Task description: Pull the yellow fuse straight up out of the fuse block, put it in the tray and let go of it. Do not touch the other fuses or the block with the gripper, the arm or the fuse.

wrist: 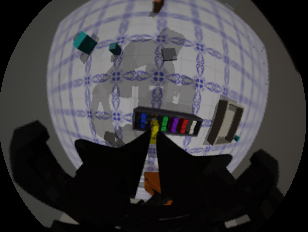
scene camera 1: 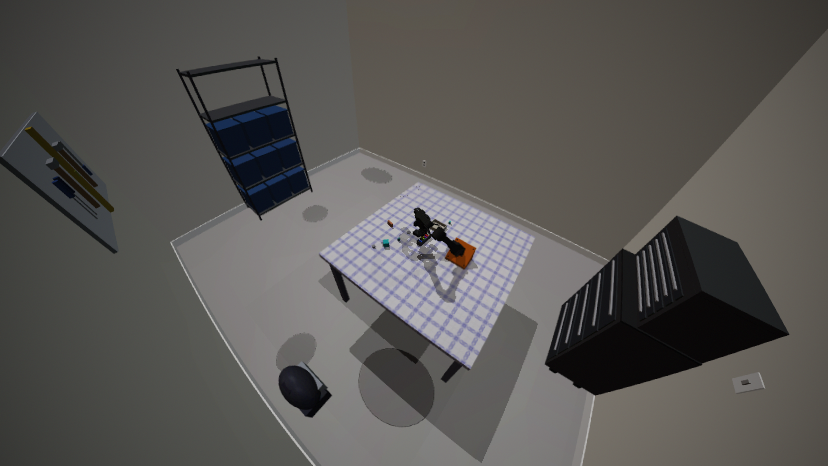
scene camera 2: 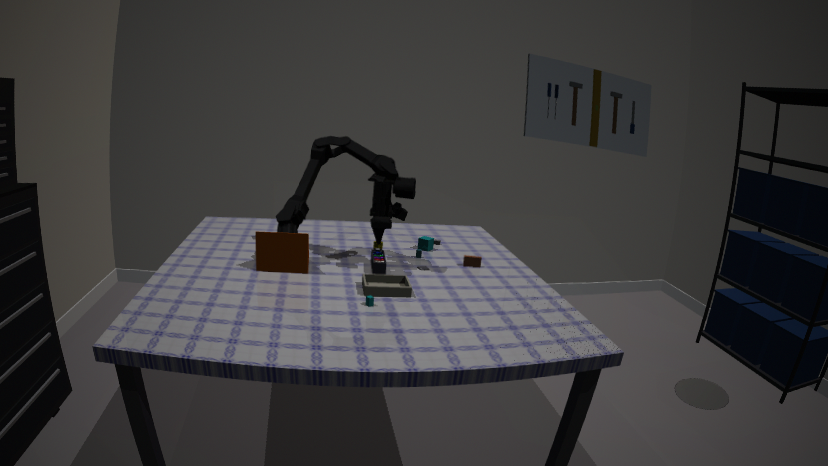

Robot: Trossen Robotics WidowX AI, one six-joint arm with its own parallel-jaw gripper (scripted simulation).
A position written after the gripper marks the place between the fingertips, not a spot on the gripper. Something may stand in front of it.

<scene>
The gripper [scene camera 2: 378,243] carries a yellow fuse. Further things: a grey tray [scene camera 2: 373,285].
The gripper is seen too in the wrist view [wrist: 153,133]. The grey tray also shows in the wrist view [wrist: 229,115].
</scene>
